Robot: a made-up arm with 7 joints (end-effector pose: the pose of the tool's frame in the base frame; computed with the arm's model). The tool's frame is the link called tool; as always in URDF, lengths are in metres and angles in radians.
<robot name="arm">
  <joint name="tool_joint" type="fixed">
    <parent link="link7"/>
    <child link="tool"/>
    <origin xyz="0.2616 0.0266 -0.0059" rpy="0 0 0"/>
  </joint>
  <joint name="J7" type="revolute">
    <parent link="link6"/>
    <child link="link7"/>
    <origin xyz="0.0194 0.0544 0.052" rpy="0 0 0"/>
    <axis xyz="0 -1 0"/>
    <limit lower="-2.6" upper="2.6" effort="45" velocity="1.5"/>
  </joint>
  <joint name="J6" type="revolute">
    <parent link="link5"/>
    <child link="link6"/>
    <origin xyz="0.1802 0.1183 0.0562" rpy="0 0 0"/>
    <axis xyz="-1 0 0"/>
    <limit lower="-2.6" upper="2.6" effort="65" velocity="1.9"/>
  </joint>
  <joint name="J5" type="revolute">
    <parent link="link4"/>
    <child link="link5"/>
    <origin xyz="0.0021 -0.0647 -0.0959" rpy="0 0 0"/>
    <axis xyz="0 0 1"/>
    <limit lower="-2.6" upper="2.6" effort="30" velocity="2.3"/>
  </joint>
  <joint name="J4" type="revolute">
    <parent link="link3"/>
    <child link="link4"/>
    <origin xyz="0.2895 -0.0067 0.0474" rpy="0 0 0"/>
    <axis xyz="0 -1 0"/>
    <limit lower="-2.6" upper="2.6" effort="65" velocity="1.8"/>
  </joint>
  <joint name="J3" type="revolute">
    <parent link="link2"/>
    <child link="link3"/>
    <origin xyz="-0.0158 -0.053 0.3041" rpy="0 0 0"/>
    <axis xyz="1 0 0"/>
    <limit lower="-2.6" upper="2.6" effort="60" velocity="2.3"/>
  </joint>
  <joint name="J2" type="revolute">
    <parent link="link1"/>
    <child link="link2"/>
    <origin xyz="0.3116 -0.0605 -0.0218" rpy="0 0 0"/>
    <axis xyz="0 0 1"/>
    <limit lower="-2.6" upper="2.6" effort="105" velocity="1"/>
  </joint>
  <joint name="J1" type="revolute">
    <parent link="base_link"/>
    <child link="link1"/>
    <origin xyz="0 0 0.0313" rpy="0 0 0"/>
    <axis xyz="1 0 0"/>
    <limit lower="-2.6" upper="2.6" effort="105" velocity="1"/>
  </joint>
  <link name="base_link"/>
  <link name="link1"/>
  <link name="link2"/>
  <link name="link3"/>
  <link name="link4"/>
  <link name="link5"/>
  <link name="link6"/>
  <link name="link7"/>
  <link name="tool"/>
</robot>
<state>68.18 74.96 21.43 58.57 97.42 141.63 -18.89</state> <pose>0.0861 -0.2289 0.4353 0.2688 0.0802 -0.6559 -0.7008</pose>
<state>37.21 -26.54 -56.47 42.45 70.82 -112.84 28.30</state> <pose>0.8305 -0.0917 0.1029 0.7650 0.5915 0.2014 0.1560</pose>
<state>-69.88 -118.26 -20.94 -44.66 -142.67 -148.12 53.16</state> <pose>0.1799 0.5041 0.0622 0.6306 0.5767 0.4888 -0.1757</pose>
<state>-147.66 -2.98 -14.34 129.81 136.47 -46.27 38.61</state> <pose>0.6594 -0.0129 0.0840 0.4397 0.4917 -0.6412 -0.3921</pose>
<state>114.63 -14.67 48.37 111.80 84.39 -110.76 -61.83</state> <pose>0.6367 -0.3782 0.0105 0.4755 0.6309 -0.4905 0.3679</pose>
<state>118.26 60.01 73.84 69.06 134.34 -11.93 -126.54</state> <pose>0.4315 -0.1694 0.2764 0.8502 0.2263 -0.4301 0.2024</pose>
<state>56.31 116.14 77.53 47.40 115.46 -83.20 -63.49</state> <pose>0.1396 -0.3450 0.0610 0.4171 0.3208 0.4069 -0.7467</pose>
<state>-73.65 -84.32 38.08 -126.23 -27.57 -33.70 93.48</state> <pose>0.3348 -0.1323 0.4558 0.6112 -0.2474 -0.2937 -0.6921</pose>
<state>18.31 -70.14 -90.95 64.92 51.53 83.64 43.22</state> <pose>0.3549 -0.3388 -0.2641 0.1920 -0.6475 -0.0801 0.7331</pose>
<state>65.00 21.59 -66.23 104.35 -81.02 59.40 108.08</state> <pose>0.3094 -0.4126 0.5301 0.0374 -0.2391 -0.7688 -0.5920</pose>
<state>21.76 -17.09 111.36 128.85 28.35 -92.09 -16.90</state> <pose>0.2253 -0.5883 0.2620 0.1940 0.3677 -0.8905 -0.1851</pose>
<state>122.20 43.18 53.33 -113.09 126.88 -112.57 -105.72</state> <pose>0.9071 -0.2932 -0.1304 0.5488 0.8082 0.1531 0.1492</pose>
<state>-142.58 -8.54 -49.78 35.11 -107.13 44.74 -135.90</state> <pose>0.7311 0.4273 -0.0513 0.7243 -0.1439 -0.3909 -0.5494</pose>
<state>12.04 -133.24 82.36 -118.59 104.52 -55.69 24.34</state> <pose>-0.0825 -0.4247 0.5959 0.1127 0.7437 -0.4284 0.5008</pose>
